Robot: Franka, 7 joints.
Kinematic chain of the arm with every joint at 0, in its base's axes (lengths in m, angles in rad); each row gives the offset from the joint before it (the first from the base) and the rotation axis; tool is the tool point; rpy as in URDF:
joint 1: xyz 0 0 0.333 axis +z
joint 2: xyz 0 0 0 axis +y
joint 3: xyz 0 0 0.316 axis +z
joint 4: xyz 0.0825 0 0 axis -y
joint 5: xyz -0.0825 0 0.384 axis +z
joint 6: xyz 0 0 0 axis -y
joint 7: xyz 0.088 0 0 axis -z
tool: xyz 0 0 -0.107 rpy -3.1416 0 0
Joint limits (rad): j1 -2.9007..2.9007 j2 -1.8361..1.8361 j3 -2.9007..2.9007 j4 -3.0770..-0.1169 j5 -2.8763..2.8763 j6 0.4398..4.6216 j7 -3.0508..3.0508
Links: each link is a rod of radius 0.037 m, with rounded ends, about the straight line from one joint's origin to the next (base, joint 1, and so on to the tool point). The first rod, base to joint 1, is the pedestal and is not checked.
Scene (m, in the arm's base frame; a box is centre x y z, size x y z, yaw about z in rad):
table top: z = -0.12
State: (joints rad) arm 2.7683 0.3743 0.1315 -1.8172 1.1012 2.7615 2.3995
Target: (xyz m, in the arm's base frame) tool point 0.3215 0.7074 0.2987
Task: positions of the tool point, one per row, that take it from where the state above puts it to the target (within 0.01 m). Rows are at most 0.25 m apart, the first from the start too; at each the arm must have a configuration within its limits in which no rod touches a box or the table.
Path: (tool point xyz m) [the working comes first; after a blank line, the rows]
Joints at the target: 1.5429 0.9036 -0.4989 -1.3298 1.0477 2.7930 2.3995
Straight joint move there: clear.

1: -0.5474 0.4321 0.3543
2: -0.3782 0.6129 0.3317
3: -0.1568 0.7240 0.3141
4: 0.0864 0.7547 0.3030
5: 0.3215 0.7074 0.2987

